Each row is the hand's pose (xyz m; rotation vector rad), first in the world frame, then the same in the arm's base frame.
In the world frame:
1: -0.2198 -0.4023 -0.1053 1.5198 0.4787 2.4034
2: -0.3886 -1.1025 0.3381 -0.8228 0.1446 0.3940
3: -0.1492 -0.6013 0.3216 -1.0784 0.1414 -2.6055
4: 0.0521 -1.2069 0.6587 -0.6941 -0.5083 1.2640
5: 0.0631 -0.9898 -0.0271 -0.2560 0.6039 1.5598
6: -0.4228 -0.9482 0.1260 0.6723 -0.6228 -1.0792
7: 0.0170 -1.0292 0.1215 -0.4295 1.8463 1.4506
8: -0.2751 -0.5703 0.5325 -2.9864 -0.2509 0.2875
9: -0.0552 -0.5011 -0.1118 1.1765 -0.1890 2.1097
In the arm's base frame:
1: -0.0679 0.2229 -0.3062 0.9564 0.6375 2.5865
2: -0.3459 -0.4323 0.1508 -1.0399 -0.2320 0.3124
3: -0.1533 0.0889 0.1428 -0.5841 -0.1910 -2.7073
4: -0.0561 -0.4403 0.6240 -1.0598 -0.7795 1.2726
5: 0.2026 -0.3104 -0.0346 -0.6923 0.4039 1.5082
6: -0.3064 -0.3111 -0.0809 0.7820 -0.9829 -0.8053
7: 0.1058 -0.3365 0.0907 -0.8250 1.6376 1.1954
8: -0.3523 0.1299 0.2842 3.0420 0.4187 0.2727
9: 0.0929 0.1453 -0.2352 0.6952 -0.1495 2.3806

